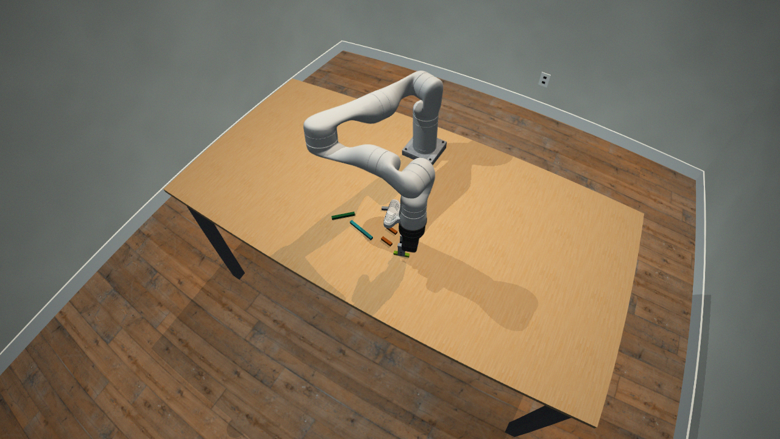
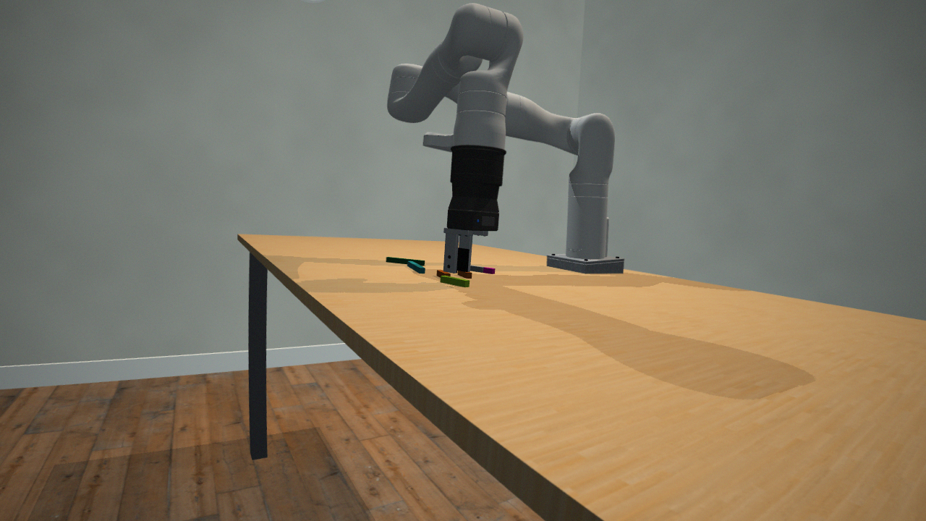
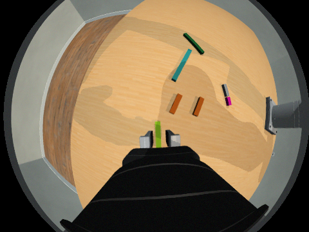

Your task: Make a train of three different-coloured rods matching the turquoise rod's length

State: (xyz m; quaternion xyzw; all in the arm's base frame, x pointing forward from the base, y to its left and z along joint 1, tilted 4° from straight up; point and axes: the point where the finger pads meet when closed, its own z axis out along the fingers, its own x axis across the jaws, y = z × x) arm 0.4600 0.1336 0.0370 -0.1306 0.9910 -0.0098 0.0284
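My hand is 30 mm above the lime rod. From my hand the other things lie so: grey rod: 140 mm behind, 130 mm to the right, 30 mm below; turquoise rod: 20 mm behind, 160 mm to the right, 30 mm below; magenta rod: 150 mm behind, 110 mm to the right, 30 mm below.
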